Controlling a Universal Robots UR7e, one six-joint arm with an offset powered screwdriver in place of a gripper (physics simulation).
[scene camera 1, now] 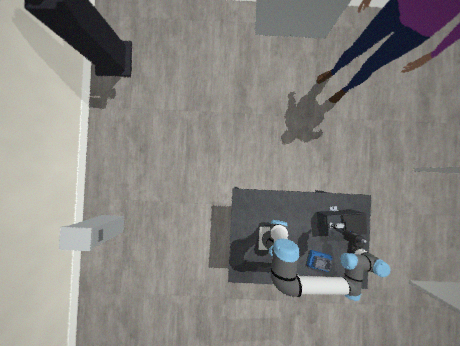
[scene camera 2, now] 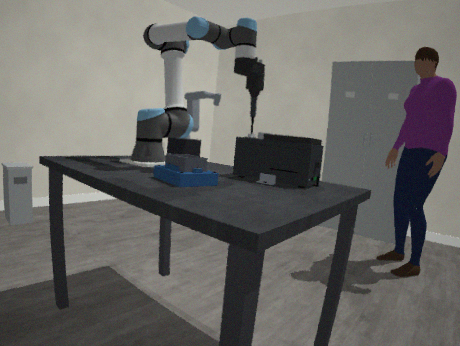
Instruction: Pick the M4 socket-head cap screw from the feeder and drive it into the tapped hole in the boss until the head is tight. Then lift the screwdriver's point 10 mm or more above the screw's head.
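Note:
The screwdriver point(scene camera 1: 344, 231) point(scene camera 2: 252, 132) points straight down, its thin tip at the silvery pick-up part on top of the black feeder point(scene camera 1: 354, 221) point(scene camera 2: 277, 159). In scene camera 2 the tip appears to touch or stand just above that part; the exact gap is too small to tell. The M4 screw cannot be made out at this size, so whether one is on the tip is unclear. A grey block point(scene camera 1: 323, 263) point(scene camera 2: 186, 162) sits in a blue holder point(scene camera 1: 311, 260) point(scene camera 2: 200, 179) beside the feeder. The boss and its tapped hole cannot be made out.
The arm's base stands on a light plate point(scene camera 1: 262, 239) on the dark table point(scene camera 1: 270, 200) point(scene camera 2: 320, 200). The forearm point(scene camera 1: 322, 286) point(scene camera 2: 167, 32) reaches past the blue holder. A person point(scene camera 1: 370, 55) point(scene camera 2: 425, 120) stands away from the table, near a grey cabinet point(scene camera 1: 297, 20) point(scene camera 2: 367, 110).

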